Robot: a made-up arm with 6 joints. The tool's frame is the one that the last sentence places.
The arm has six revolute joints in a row. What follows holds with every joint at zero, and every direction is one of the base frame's.
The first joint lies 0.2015 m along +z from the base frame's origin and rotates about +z.
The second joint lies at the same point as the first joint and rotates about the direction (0, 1, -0.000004).
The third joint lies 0.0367 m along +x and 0.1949 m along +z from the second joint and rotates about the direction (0, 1, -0.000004).
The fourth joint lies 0.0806 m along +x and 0.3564 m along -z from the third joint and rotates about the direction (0, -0.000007, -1).
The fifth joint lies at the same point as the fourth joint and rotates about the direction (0, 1, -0.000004).
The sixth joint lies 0.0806 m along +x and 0.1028 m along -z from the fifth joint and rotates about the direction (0, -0.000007, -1).
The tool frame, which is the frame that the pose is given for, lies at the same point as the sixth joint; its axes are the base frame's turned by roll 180, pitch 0 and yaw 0 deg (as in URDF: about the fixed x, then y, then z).
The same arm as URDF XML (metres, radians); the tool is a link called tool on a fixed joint. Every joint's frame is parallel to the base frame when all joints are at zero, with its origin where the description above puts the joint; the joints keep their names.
<robot name="arm">
<link name="base"/>
<link name="link1"/>
<link name="link2"/>
<link name="link3"/>
<link name="link4"/>
<link name="link5"/>
<link name="link6"/>
<link name="tool"/>
<joint name="joint 1" type="continuous"><parent link="base"/><child link="link1"/><origin xyz="0 0 0.2015" rpy="0 0 0"/><axis xyz="0 0 1"/></joint>
<joint name="joint 2" type="continuous"><parent link="link1"/><child link="link2"/><origin xyz="0 0 0" rpy="0 0 0"/><axis xyz="0 1 0"/></joint>
<joint name="joint 3" type="continuous"><parent link="link2"/><child link="link3"/><origin xyz="0.0367 0 0.1949" rpy="0 0 0"/><axis xyz="0 1 0"/></joint>
<joint name="joint 4" type="continuous"><parent link="link3"/><child link="link4"/><origin xyz="0.0806 0 -0.3564" rpy="0 0 0"/><axis xyz="0 0 -1"/></joint>
<joint name="joint 5" type="continuous"><parent link="link4"/><child link="link5"/><origin xyz="0 0 0" rpy="0 0 0"/><axis xyz="0 1 0"/></joint>
<joint name="joint 6" type="continuous"><parent link="link5"/><child link="link6"/><origin xyz="0.0806 0 -0.1028" rpy="0 0 0"/><axis xyz="0 0 -1"/></joint>
<joint name="tool_fixed" type="fixed"><parent link="link6"/><child link="tool"/><origin xyz="0 0 0" rpy="3.1416 0 0"/></joint>
</robot>

